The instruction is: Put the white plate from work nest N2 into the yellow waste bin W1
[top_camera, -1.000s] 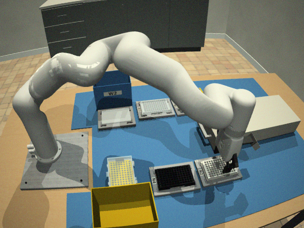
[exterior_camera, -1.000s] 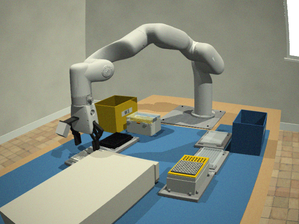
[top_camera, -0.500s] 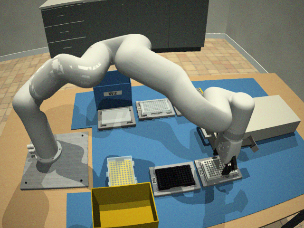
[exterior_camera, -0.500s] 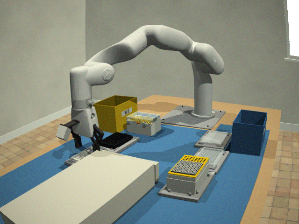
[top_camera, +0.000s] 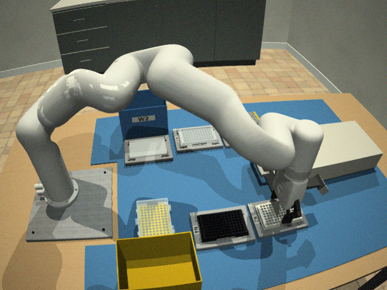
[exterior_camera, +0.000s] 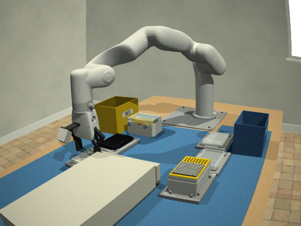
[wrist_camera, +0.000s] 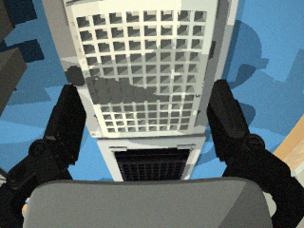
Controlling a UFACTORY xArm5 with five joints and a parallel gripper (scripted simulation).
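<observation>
Right now my hand is 3 cm above the white plate. Also, from my hand: drawer (14 cm ahead, 19 cm to the left, 2 cm below); black plate (17 cm behind, 3 cm below); grey nest N2 (4 cm below).
</observation>
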